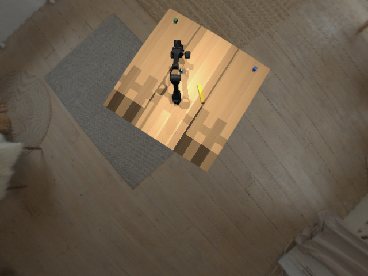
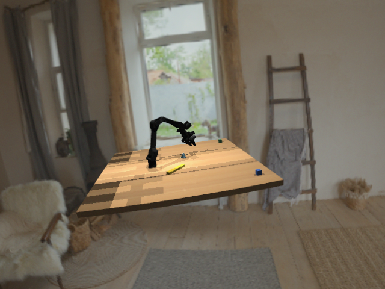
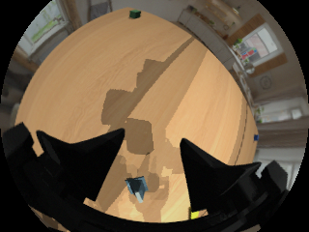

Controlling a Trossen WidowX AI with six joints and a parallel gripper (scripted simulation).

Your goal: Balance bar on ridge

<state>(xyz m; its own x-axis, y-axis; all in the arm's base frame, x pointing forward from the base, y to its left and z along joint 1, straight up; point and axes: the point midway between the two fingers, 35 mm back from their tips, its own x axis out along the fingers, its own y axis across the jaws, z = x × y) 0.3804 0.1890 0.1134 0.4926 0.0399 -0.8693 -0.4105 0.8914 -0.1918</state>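
Now: the yellow bar 35 cm to the right of my gripper tip, 20 cm behind it and 8 cm below it. Also, from my gripper tip: blue cube 69 cm to the right, 34 cm ahead, 7 cm below; green cube 34 cm ahead, 31 cm to the left, 7 cm below.
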